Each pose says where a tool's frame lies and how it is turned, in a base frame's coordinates. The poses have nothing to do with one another.
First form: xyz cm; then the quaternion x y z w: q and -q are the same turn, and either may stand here.
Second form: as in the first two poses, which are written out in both.
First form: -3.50 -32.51 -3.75 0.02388 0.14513 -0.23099 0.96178
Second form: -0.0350 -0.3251 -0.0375 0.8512 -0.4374 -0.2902 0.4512 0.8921 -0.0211
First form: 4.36 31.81 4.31 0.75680 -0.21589 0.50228 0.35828
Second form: 0.0436 0.3181 0.0431 0.4022 0.0331 0.9149 -0.6867 -0.6501 0.3254
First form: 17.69 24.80 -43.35 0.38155 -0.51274 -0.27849 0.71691
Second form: 0.1769 0.2480 -0.4335 0.3191 -0.7906 0.5227 0.0080 0.5537 0.8327
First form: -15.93 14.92 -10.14 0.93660 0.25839 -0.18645 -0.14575
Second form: -0.1593 0.1492 -0.1014 0.7969 0.5384 -0.2739 0.4297 -0.8240 -0.3694
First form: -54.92 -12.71 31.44 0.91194 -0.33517 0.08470 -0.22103
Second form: -0.5492 -0.1271 0.3144 0.7610 -0.6488 0.0063 -0.5739 -0.6776 -0.4599
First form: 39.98 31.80 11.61 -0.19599 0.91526 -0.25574 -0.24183
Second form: 0.3998 0.3180 0.1161 -0.8062 -0.2351 0.5429 -0.4825 0.7924 -0.3733
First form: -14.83 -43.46 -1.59 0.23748 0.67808 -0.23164 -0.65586
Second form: -0.1483 -0.4346 -0.0159 -0.0269 0.6259 0.7794 0.0182 0.7799 -0.6256
